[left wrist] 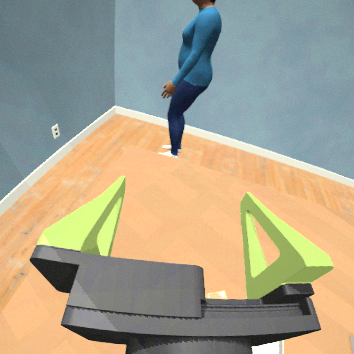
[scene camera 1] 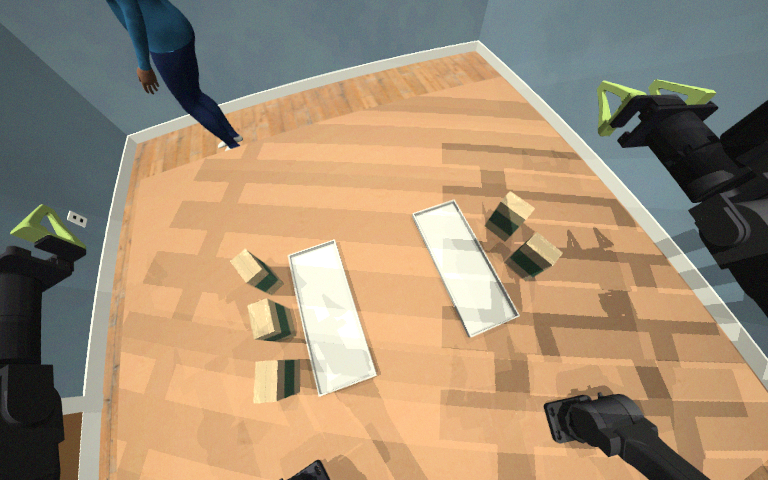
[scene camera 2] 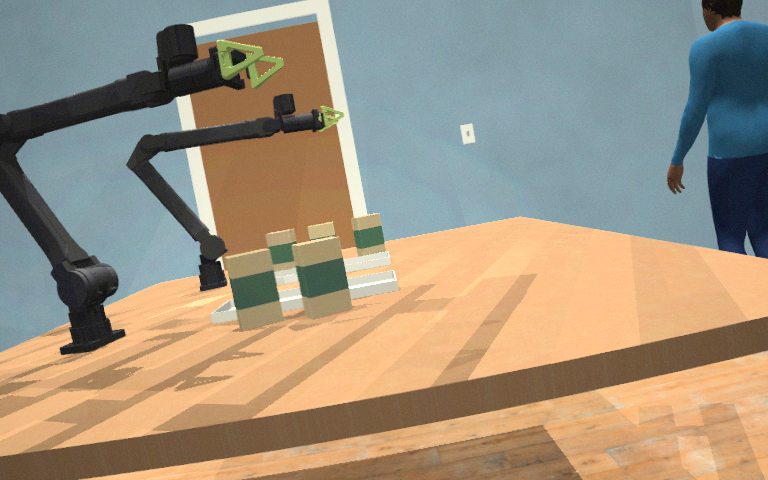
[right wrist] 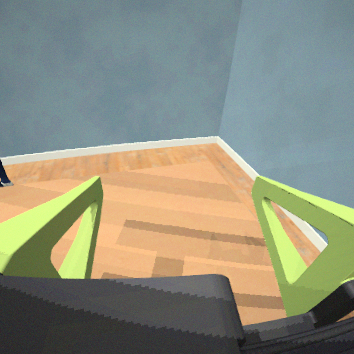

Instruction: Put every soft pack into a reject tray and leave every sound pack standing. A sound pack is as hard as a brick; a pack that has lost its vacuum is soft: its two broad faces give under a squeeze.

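Frame: origin at the left arm's base, x back, y right, z up, level; centimetres.
Seen in the pictures: left gripper, between the fingertips: (left wrist: 185,189) (scene camera 1: 14,225) (scene camera 2: 341,117); right gripper, between the fingertips: (scene camera 1: 626,84) (scene camera 2: 273,57) (right wrist: 180,184); left arm's base, origin of its link: (scene camera 2: 214,286); right arm's base, origin of its link: (scene camera 1: 570,417) (scene camera 2: 94,344).
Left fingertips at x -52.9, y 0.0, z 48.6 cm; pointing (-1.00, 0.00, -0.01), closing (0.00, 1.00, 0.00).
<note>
Pixels of each thing's top centre, then the offset from my left fingertips to it. "pt": a spot on its surface instead. Level surfaces: height alone.
- bottom, a spot on its surface: (scene camera 1: 276,380) pt dy +10.5, dx +29.8, dz -34.7 cm
- left white tray, centre of its top: (scene camera 1: 327,309) (scene camera 2: 323,266) dy +25.3, dx +19.4, dz -46.4 cm
- right white tray, centre of its top: (scene camera 2: 307,290) (scene camera 1: 462,260) dy +65.0, dx +29.5, dz -46.4 cm
- wooden table top, height of its surface: dz -48.7 cm
Several tan packs with green bands stand upright. In scene camera 1, three are left of the left tray: top (scene camera 1: 253,270) (scene camera 2: 368,233), middle (scene camera 1: 270,320) (scene camera 2: 321,230) and bottom (scene camera 1: 276,380) (scene camera 2: 281,247). Two are right of the right tray: upper (scene camera 1: 509,215) (scene camera 2: 323,277) and lower (scene camera 1: 533,256) (scene camera 2: 254,289). The left white tray (scene camera 1: 332,316) (scene camera 2: 368,261) and right white tray (scene camera 1: 464,268) (scene camera 2: 373,285) are empty. Softness cannot be seen. My left gripper (left wrist: 185,189) and right gripper (right wrist: 179,177) (scene camera 1: 629,84) are open, empty and raised high, away from the packs.
The two trays lie between the two pack groups on the wooden table top (scene camera 1: 390,362) (scene camera 2: 566,283). A person (scene camera 1: 175,62) (scene camera 2: 730,96) (left wrist: 197,65) in blue stands beyond the table's far edge. The arm bases are at the near side, at the left in scene camera 2.
</note>
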